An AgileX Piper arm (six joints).
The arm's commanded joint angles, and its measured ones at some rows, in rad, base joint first. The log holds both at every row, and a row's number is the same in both.
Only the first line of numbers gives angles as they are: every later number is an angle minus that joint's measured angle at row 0.
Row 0, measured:
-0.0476 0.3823 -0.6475 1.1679 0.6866 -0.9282
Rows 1 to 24, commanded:
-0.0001 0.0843 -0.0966 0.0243 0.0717 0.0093
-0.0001 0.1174 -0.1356 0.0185 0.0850 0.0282
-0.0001 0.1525 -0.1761 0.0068 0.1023 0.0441
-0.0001 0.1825 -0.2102 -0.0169 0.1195 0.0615
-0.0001 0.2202 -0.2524 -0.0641 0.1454 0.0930
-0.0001 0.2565 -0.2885 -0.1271 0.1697 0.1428
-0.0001 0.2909 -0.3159 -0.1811 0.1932 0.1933
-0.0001 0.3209 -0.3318 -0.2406 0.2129 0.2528
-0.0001 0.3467 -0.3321 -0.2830 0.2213 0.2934
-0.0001 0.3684 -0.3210 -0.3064 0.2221 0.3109
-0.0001 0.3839 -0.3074 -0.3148 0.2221 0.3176
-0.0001 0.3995 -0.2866 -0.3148 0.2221 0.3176
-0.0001 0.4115 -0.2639 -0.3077 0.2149 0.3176
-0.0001 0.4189 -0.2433 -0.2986 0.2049 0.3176
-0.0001 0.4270 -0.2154 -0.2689 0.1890 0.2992
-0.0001 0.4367 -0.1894 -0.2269 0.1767 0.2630
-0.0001 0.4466 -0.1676 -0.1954 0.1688 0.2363
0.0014 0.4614 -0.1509 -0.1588 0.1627 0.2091
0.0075 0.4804 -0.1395 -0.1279 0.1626 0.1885
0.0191 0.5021 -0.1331 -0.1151 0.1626 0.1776
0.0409 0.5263 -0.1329 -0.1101 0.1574 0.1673
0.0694 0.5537 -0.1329 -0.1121 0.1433 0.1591
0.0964 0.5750 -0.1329 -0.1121 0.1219 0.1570
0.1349 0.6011 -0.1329 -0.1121 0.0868 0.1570
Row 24, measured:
0.0450 0.5194 -0.1414 -0.1389 0.1644 0.1882
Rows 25 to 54, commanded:
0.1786 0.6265 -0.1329 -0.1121 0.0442 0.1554
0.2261 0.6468 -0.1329 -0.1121 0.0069 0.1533
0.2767 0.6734 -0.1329 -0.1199 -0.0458 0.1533
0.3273 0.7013 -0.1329 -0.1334 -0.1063 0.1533
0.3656 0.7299 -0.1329 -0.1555 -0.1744 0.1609
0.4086 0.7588 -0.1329 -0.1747 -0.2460 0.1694
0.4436 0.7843 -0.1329 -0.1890 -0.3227 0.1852
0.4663 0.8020 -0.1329 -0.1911 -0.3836 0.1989
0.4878 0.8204 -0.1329 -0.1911 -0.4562 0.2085
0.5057 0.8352 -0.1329 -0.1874 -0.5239 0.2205
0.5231 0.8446 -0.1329 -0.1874 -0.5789 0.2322
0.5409 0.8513 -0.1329 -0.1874 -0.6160 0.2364
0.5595 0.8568 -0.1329 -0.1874 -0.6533 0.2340
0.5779 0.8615 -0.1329 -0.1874 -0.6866 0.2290
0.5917 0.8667 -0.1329 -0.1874 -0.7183 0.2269
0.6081 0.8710 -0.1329 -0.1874 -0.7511 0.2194
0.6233 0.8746 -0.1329 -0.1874 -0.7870 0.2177
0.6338 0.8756 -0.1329 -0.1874 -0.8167 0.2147
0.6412 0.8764 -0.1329 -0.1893 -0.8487 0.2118
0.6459 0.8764 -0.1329 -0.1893 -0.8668 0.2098
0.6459 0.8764 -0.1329 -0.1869 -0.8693 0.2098
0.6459 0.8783 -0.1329 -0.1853 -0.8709 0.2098
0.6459 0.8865 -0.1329 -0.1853 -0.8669 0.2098
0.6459 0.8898 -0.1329 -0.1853 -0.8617 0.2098
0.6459 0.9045 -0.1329 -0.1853 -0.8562 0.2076
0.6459 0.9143 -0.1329 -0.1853 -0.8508 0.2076
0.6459 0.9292 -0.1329 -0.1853 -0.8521 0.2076
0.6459 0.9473 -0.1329 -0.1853 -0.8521 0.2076
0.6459 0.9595 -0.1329 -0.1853 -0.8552 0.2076
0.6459 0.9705 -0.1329 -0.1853 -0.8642 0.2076
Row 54, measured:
0.6444 0.9288 -0.1367 -0.1883 -0.8519 0.2149
